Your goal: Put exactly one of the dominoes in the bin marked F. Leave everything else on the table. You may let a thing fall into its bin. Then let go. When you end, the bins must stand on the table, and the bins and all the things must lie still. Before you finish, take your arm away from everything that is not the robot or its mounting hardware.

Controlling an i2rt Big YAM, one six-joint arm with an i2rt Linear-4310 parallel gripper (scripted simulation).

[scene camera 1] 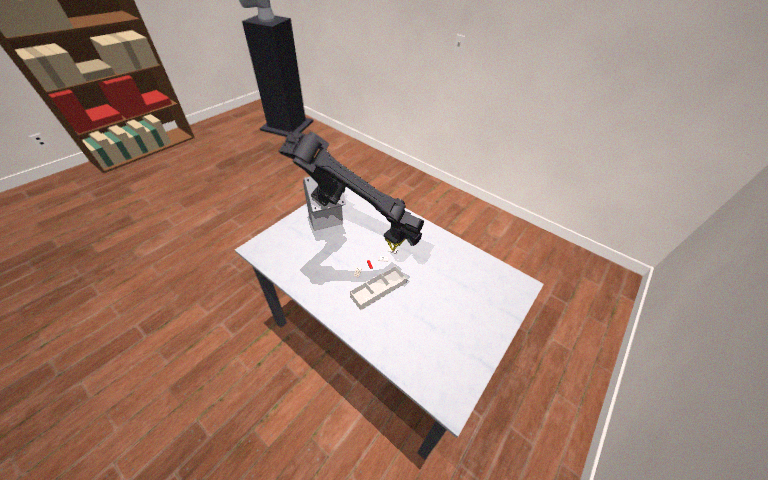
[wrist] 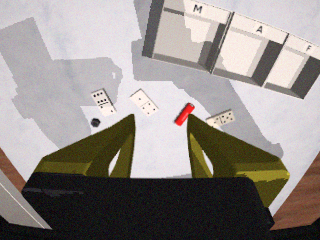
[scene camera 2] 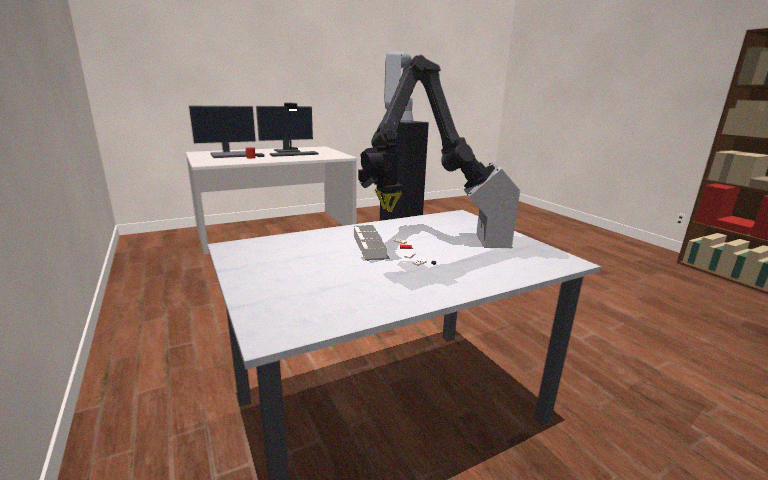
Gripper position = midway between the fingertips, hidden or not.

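There is a long bin here, and I see it in scene camera 1 (scene camera 1: pixel 374 289), in scene camera 2 (scene camera 2: pixel 370 242) and in the wrist view (wrist: pixel 194 41). The wrist view shows my own gripper (wrist: pixel 161 121) too.
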